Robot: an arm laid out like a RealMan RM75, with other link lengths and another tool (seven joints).
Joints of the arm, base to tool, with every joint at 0 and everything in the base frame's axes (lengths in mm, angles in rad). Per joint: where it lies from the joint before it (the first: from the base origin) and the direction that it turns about. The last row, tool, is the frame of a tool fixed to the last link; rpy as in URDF.
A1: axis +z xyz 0 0 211.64
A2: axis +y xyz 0 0 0
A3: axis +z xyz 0 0 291.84
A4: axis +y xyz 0 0 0
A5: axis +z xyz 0 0 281.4
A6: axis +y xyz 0 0 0
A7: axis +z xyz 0 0 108
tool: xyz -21 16 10 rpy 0 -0.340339 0.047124
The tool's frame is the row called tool.
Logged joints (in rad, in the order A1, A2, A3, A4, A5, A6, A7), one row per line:
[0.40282 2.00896 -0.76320 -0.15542 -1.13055 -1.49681 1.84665]
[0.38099 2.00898 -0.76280 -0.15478 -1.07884 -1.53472 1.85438]
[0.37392 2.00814 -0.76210 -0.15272 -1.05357 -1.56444 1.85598]
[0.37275 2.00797 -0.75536 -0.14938 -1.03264 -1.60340 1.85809]
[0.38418 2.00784 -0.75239 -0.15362 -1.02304 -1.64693 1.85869]
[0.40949 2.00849 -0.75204 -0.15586 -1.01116 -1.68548 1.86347]
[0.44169 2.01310 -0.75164 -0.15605 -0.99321 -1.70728 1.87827]
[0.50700 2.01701 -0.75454 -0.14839 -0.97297 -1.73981 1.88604]
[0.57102 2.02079 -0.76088 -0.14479 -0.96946 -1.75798 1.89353]
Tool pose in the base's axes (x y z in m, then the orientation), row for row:
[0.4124 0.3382 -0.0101 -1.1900 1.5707 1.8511]
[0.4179 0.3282 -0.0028 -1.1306 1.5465 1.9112]
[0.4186 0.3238 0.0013 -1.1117 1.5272 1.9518]
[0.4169 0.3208 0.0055 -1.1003 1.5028 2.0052]
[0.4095 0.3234 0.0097 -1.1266 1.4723 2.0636]
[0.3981 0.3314 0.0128 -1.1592 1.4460 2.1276]
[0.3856 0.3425 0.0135 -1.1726 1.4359 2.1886]
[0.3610 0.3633 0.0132 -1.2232 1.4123 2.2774]
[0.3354 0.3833 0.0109 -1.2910 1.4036 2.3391]
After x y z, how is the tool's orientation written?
As a rotation vector, in radians.
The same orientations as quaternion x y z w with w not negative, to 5 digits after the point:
[-0.42963 0.56708 0.66832 0.21722]
[-0.40794 0.55800 0.68959 0.21606]
[-0.40006 0.54959 0.70238 0.21110]
[-0.39384 0.53790 0.71773 0.20103]
[-0.39928 0.52180 0.73137 0.18274]
[-0.40559 0.50593 0.74441 0.15932]
[-0.40501 0.49595 0.75593 0.13625]
[-0.41325 0.47714 0.76941 0.09777]
[-0.42695 0.46419 0.77358 0.06177]

